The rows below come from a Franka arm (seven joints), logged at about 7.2 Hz.
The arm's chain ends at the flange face. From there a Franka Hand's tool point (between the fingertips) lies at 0.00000 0.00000 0.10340 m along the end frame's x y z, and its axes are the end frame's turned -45 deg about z.
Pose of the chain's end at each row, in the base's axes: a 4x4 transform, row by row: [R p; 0 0 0 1], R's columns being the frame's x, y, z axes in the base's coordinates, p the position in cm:
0.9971 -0.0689 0.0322 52.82; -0.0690 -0.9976 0.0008 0.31; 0.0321 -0.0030 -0.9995 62.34; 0 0 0 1
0.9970 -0.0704 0.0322 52.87; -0.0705 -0.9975 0.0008 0.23; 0.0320 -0.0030 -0.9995 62.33; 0 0 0 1
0.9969 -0.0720 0.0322 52.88; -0.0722 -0.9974 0.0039 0.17; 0.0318 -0.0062 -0.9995 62.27; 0 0 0 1
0.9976 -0.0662 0.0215 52.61; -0.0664 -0.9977 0.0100 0.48; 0.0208 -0.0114 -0.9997 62.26; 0 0 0 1
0.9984 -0.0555 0.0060 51.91; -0.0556 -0.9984 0.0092 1.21; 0.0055 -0.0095 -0.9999 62.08; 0 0 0 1
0.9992 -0.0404 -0.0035 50.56; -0.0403 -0.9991 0.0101 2.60; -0.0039 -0.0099 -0.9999 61.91; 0 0 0 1
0.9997 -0.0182 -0.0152 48.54; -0.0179 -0.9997 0.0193 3.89; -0.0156 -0.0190 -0.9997 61.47; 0 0 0 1
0.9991 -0.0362 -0.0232 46.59; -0.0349 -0.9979 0.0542 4.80; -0.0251 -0.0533 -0.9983 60.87; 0 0 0 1
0.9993 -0.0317 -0.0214 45.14; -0.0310 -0.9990 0.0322 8.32; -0.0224 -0.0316 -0.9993 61.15; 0 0 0 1
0.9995 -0.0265 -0.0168 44.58; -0.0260 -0.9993 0.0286 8.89; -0.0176 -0.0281 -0.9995 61.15; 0 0 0 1
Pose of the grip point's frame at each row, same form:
0.7538 0.6563 0.0322 53.15; 0.6566 -0.7542 0.0008 0.32; 0.0248 0.0206 -0.9995 52.01; 0 0 0 1
0.7548 0.6552 0.0322 53.20; 0.6555 -0.7552 0.0008 0.24; 0.0247 0.0205 -0.9995 52.00; 0 0 0 1
0.7558 0.6540 0.0322 53.21; 0.6542 -0.7563 0.0039 0.21; 0.0269 0.0181 -0.9995 51.94; 0 0 0 1
0.7522 0.6586 0.0215 52.83; 0.6585 -0.7524 0.0100 0.58; 0.0228 0.0066 -0.9997 51.92; 0 0 0 1
0.7452 0.6667 0.0060 51.97; 0.6667 -0.7453 0.0092 1.31; 0.0106 -0.0028 -0.9999 51.74; 0 0 0 1
0.7351 0.6780 -0.0035 50.52; 0.6780 -0.7350 0.0101 2.70; 0.0042 -0.0098 -0.9999 51.57; 0 0 0 1
0.7198 0.6940 -0.0152 48.38; 0.6942 -0.7196 0.0193 4.09; 0.0024 -0.0245 -0.9997 51.13; 0 0 0 1
0.7321 0.6809 -0.0232 46.35; 0.6809 -0.7303 0.0542 5.36; 0.0199 -0.0554 -0.9983 50.55; 0 0 0 1
0.7290 0.6842 -0.0214 44.92; 0.6845 -0.7283 0.0322 8.65; 0.0065 -0.0382 -0.9993 50.82; 0 0 0 1
0.7255 0.6880 -0.0168 44.41; 0.6882 -0.7250 0.0286 9.19; 0.0074 -0.0323 -0.9995 50.82; 0 0 0 1

